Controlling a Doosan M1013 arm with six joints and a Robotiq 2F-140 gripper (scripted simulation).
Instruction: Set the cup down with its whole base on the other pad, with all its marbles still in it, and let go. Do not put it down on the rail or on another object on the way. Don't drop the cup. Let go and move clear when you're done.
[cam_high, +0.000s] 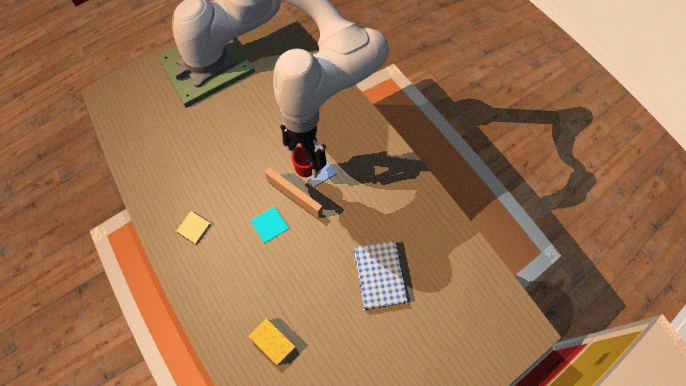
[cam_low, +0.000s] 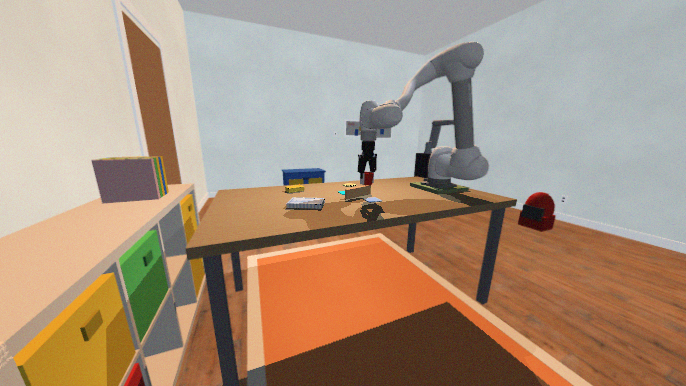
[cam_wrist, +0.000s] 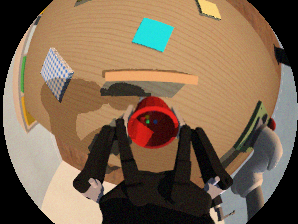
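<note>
Now: the cyan pad 18 cm to the right of my hand, 13 cm below it and 4 cm ahead of it. Also, from my hand: grey pad: 13 cm below, 5 cm to the left, 1 cm behind; wooden rail: 10 cm below, 6 cm to the right, 2 cm ahead; red cup: 2 cm below.
</note>
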